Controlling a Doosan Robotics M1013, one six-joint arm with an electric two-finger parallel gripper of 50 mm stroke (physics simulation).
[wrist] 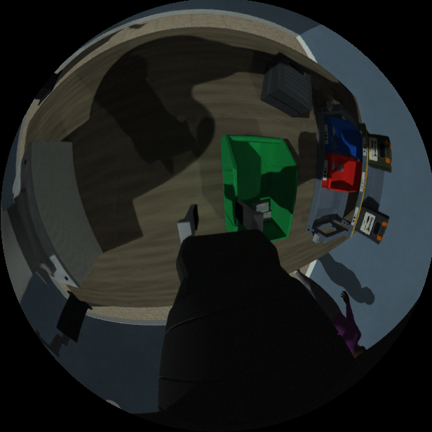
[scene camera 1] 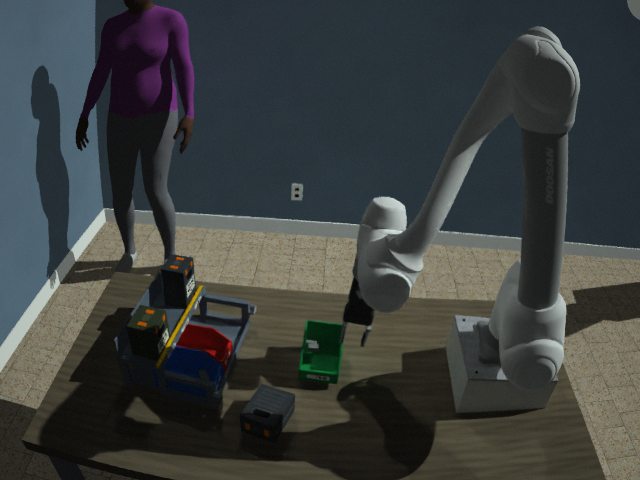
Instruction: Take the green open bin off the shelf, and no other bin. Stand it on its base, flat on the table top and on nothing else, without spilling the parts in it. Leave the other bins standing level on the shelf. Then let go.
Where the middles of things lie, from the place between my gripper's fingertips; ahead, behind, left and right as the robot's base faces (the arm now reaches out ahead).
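The green open bin (scene camera 1: pixel 324 366) is 70 mm ahead of my hand, and it is also 30 mm to the left of my hand and 30 mm below it. As for the blue bin (scene camera 1: pixel 185 361), I find it 190 mm to the left of my hand, 40 mm lower than it and 390 mm forward of it. The red bin (scene camera 1: pixel 207 339) is 400 mm ahead of my hand, 90 mm to the left of it and 40 mm below it.
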